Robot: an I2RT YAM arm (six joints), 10 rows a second.
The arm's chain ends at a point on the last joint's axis. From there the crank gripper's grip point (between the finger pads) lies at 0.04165 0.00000 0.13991 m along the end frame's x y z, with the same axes.
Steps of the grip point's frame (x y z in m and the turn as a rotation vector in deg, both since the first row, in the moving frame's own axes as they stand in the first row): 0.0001, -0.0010, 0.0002, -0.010, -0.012, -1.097; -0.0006, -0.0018, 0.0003, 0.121, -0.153, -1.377; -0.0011, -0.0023, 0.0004, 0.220, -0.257, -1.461; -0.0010, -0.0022, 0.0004, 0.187, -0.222, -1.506; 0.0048, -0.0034, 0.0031, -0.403, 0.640, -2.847; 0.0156, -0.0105, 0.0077, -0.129, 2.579, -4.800; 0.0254, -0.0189, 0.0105, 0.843, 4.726, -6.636; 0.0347, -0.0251, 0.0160, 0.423, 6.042, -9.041; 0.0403, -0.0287, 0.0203, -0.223, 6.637, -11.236; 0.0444, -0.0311, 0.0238, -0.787, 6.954, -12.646; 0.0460, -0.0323, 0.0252, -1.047, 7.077, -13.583
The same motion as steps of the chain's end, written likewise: 0.0001, -0.0002, 0.0002, -0.010, -0.012, -1.097; -0.0002, -0.0005, 0.0002, 0.121, -0.153, -1.377; -0.0005, -0.0007, 0.0002, 0.220, -0.257, -1.461; -0.0004, -0.0007, 0.0002, 0.187, -0.222, -1.506; 0.0033, -0.0023, 0.0036, -0.403, 0.640, -2.847; 0.0095, -0.0071, 0.0097, -0.129, 2.579, -4.800; 0.0144, -0.0114, 0.0144, 0.843, 4.726, -6.636; 0.0209, -0.0164, 0.0212, 0.423, 6.042, -9.041; 0.0253, -0.0196, 0.0260, -0.223, 6.637, -11.236; 0.0287, -0.0220, 0.0298, -0.787, 6.954, -12.646; 0.0301, -0.0230, 0.0313, -1.047, 7.077, -13.583
